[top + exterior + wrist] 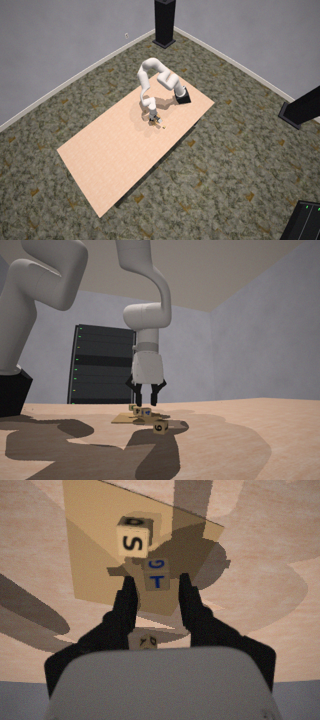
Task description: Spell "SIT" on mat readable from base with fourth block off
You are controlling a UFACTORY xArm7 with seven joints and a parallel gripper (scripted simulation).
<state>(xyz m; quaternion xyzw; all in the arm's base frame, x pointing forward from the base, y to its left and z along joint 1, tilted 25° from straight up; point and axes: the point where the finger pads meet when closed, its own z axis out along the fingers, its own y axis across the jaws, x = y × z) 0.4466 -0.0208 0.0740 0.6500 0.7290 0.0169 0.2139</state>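
Right now the tan mat is 5 cm below my hand and 2 cm behind it. From my hand the other things lie so: wooden block (15 cm to the left, 4 cm below, 1 cm behind).
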